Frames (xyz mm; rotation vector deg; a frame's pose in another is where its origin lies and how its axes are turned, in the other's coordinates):
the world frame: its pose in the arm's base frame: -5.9 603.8 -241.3 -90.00 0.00 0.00
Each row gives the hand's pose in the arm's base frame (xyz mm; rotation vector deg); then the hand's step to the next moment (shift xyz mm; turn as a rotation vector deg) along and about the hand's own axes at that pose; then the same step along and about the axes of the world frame.
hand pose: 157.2 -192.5 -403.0 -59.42 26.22 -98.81
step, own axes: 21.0 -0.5 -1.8 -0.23 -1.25 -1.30
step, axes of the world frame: -3.9 -8.2 -19.0 -1.75 -0.08 0.49
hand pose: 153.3 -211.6 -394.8 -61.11 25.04 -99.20
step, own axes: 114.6 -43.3 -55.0 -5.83 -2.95 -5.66
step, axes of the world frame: -80.6 -52.5 -93.7 -5.74 3.62 5.35
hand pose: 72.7 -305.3 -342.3 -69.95 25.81 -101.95
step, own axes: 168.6 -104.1 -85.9 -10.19 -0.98 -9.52
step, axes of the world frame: -141.7 -127.8 -101.1 -7.75 9.12 7.23
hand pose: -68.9 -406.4 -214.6 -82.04 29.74 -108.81
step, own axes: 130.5 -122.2 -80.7 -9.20 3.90 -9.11
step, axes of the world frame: -131.1 -144.7 -19.0 -6.11 11.62 3.23
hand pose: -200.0 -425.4 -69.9 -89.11 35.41 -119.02
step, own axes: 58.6 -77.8 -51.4 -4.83 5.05 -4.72
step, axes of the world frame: -71.8 -78.1 29.4 -2.85 7.91 -0.68
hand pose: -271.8 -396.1 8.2 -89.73 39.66 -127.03
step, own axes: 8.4 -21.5 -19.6 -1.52 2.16 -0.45
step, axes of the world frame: -21.2 -13.3 17.0 0.08 2.53 -0.88
